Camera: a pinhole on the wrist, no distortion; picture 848 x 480 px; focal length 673.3 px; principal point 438.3 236.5 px. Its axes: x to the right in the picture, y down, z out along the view. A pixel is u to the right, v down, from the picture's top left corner.
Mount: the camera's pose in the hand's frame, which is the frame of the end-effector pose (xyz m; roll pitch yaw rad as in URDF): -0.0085 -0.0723 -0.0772 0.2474 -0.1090 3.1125
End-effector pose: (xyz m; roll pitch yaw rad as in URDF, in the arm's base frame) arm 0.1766 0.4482 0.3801 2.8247 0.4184 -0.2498
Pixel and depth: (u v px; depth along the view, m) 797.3 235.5 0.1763
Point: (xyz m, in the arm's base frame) 0.0605 0.4709 0.3165
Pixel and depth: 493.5 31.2 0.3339
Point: 0.0658 0.2990 0.2166
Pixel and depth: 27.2 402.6 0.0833
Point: 0.2292 0.5061 0.3361
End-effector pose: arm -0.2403 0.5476 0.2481 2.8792 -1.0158 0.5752
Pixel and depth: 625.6 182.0 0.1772
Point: -0.1825 0.5718 0.1657
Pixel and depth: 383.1 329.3 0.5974
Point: 0.2300 0.7044 0.0768
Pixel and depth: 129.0 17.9 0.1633
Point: -0.1483 0.5701 0.2921
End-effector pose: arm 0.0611 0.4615 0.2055 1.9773 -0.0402 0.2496
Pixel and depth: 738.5 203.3 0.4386
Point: 0.0039 0.0796 0.1119
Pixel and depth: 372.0 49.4 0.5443
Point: 0.2747 0.0489 0.2375
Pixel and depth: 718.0 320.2 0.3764
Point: 0.0181 0.1620 0.0562
